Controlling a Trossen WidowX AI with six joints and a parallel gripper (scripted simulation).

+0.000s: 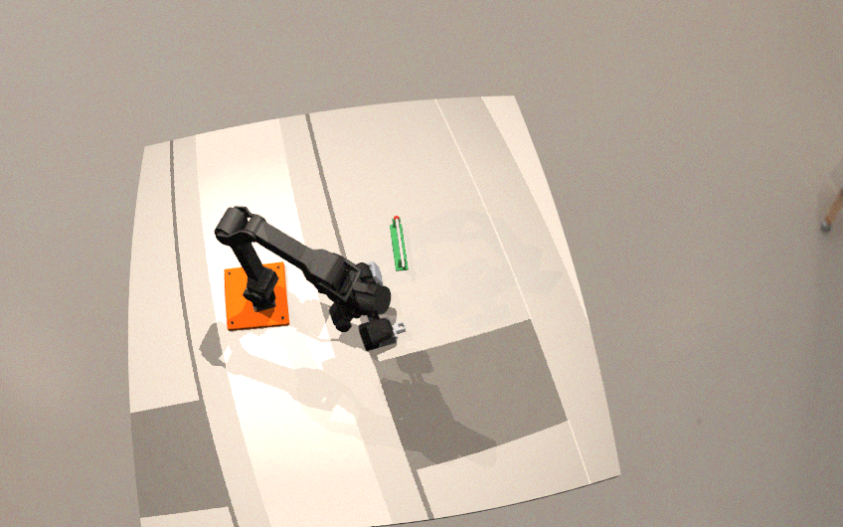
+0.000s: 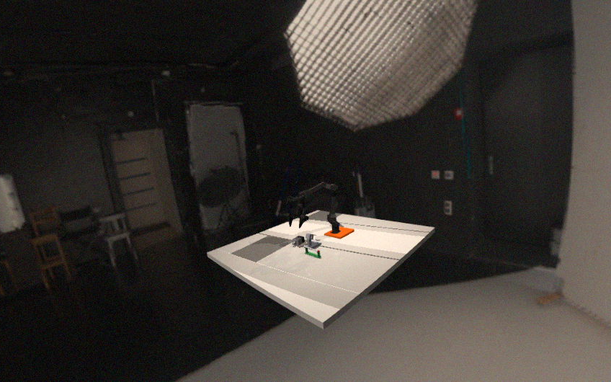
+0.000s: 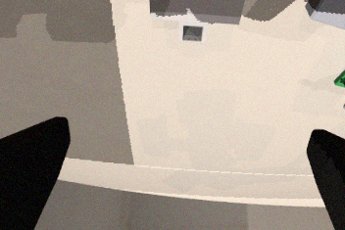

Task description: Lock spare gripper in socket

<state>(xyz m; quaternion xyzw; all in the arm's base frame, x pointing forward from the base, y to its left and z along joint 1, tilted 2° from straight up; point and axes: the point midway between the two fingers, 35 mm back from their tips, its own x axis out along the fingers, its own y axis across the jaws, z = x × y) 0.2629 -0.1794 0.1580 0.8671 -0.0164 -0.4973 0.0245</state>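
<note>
Right now the spare gripper is 11 cm below my gripper tip. The rest, counted from my gripper tip: grey mount (14 cm to the left, 9 cm below, 1 cm behind); green holder (23 cm to the left, 11 cm below, 11 cm ahead).
</note>
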